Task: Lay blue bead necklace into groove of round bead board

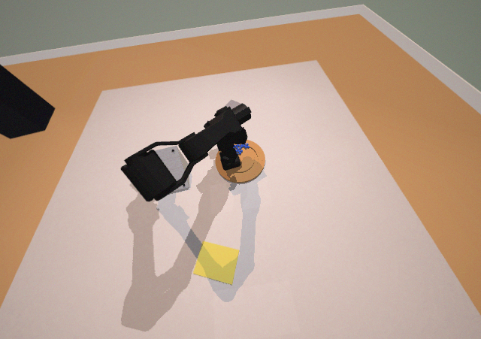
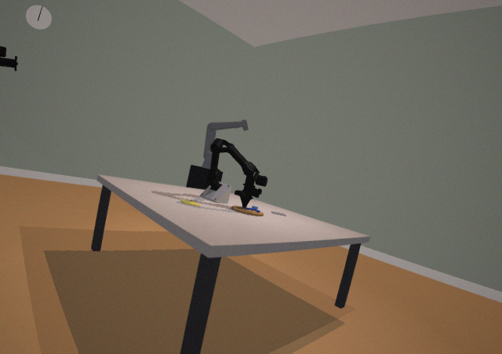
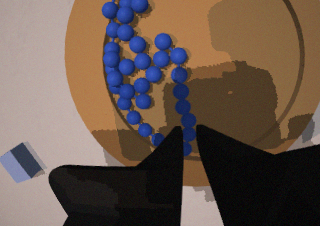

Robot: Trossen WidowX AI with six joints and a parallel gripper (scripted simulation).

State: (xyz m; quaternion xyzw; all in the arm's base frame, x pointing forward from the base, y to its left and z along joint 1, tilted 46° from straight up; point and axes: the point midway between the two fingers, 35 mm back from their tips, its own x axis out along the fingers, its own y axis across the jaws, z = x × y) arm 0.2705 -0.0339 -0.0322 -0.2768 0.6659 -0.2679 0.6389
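The round bead board is 40 mm ahead of my gripper tip, 20 mm to the right of it and 10 mm below it. From my gripper tip the other things lie so: yellow square patch: 120 mm behind, 340 mm to the right, 10 mm below; then flat grey tile: 80 mm ahead, 290 mm to the left, 10 mm below; then light blue cube: 50 mm behind, 180 mm to the left, 10 mm below.
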